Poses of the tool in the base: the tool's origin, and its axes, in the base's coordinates. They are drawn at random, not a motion.
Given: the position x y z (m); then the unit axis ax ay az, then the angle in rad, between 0 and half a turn.
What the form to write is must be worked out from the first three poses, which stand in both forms.
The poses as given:
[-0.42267, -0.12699, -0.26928, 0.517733, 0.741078, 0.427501, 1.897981]
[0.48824, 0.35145, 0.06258, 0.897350, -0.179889, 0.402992, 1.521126]
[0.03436, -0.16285, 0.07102, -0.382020, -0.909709, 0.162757, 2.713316]
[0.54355, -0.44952, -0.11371, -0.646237, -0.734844, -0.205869, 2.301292]
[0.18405, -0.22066, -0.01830, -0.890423, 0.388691, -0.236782, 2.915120]
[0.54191, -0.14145, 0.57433, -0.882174, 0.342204, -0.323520, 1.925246]
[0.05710, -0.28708, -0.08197, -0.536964, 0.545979, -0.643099, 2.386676]
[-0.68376, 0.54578, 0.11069, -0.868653, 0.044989, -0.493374, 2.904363]
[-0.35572, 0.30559, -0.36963, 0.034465, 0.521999, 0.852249, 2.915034]
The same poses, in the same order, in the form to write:
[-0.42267, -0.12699, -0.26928, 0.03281, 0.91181, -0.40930, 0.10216, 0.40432, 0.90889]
[0.48824, 0.35145, 0.06258, 0.81491, 0.24909, 0.52334, -0.55590, 0.08040, 0.82735]
[0.03436, -0.16285, 0.07102, -0.63098, 0.73126, 0.25907, 0.59607, 0.67071, -0.44140]
[0.54355, -0.44952, -0.11371, 0.02904, 0.63840, 0.76915, 0.94508, 0.23306, -0.22912]
[0.18405, -0.22066, -0.01830, 0.59100, -0.73653, 0.32901, -0.63019, -0.67616, -0.38166]
[0.54191, -0.14145, 0.57433, 0.70126, -0.71007, 0.06352, -0.10325, -0.18933, -0.97647]
[0.05710, -0.28708, -0.08197, -0.23000, -0.94737, 0.22271, -0.06603, -0.21313, -0.97479]
[-0.68376, 0.54578, 0.11069, 0.51599, -0.19301, 0.83457, 0.03888, -0.96800, -0.24791]
[-0.35572, 0.30559, -0.36963, -0.97210, 0.22696, -0.05926, -0.15592, -0.43644, 0.88612]

